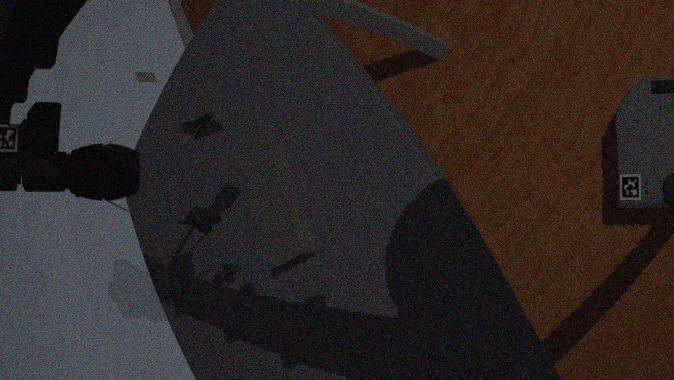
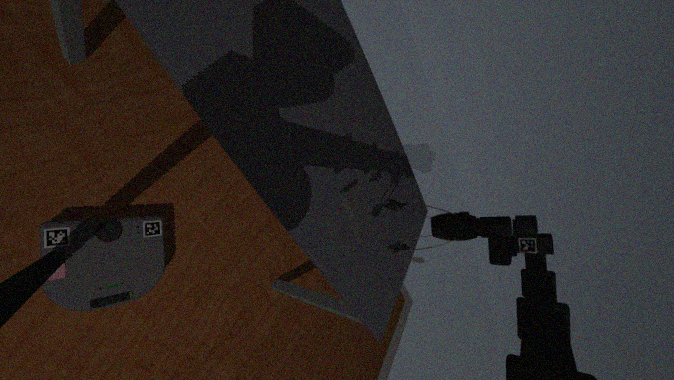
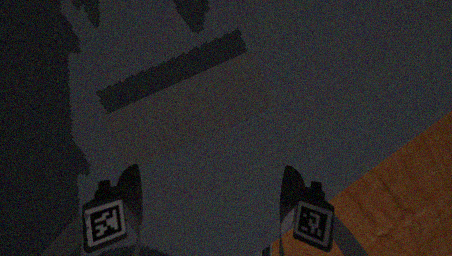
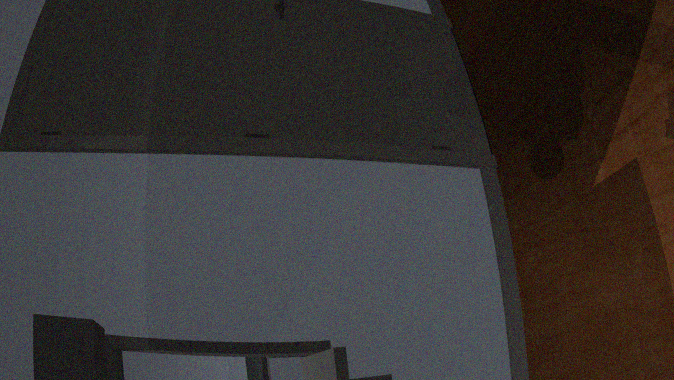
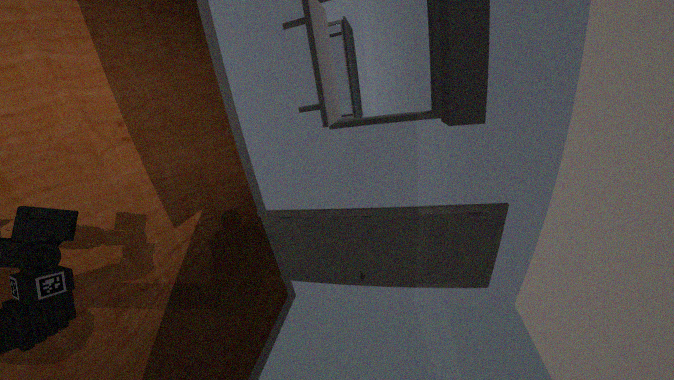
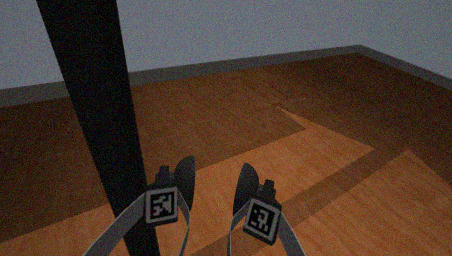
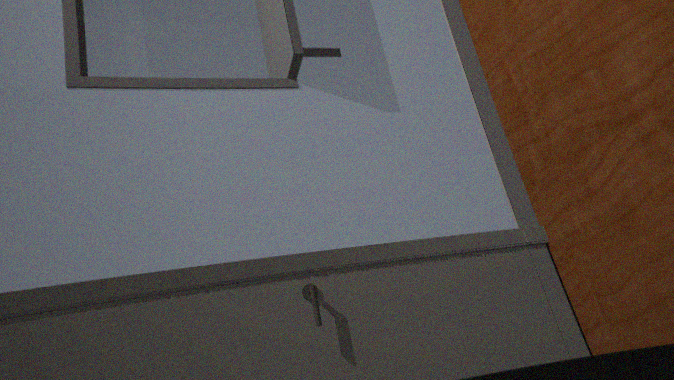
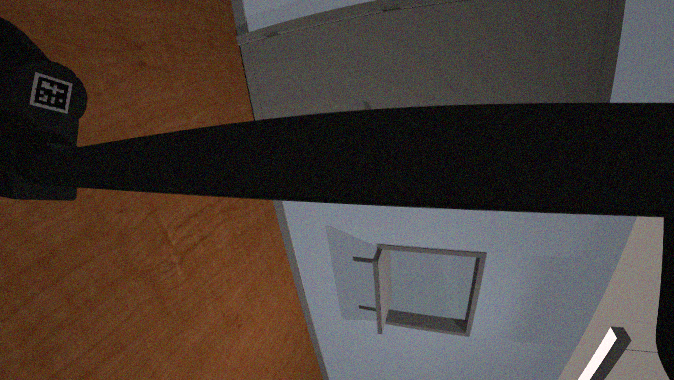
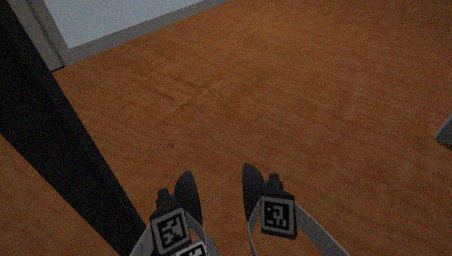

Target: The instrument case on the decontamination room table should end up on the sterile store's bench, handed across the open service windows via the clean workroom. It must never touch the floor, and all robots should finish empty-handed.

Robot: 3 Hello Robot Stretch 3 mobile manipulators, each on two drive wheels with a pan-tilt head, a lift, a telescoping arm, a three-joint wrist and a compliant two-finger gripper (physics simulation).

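The table is grey and partly in shadow. The instrument case seems to be the faint brownish shape lying on it, with a dark strip along one side; its outline is hard to make out. My r1 gripper is wide open over the table, its fingertips short of the case. My r2 gripper and r3 gripper are open and empty above the wooden floor. The sterile store's bench does not show.
r1's base stands beside the table. Grey legs stick out under it. Open service window frames are set in the walls. Doors stand shut.
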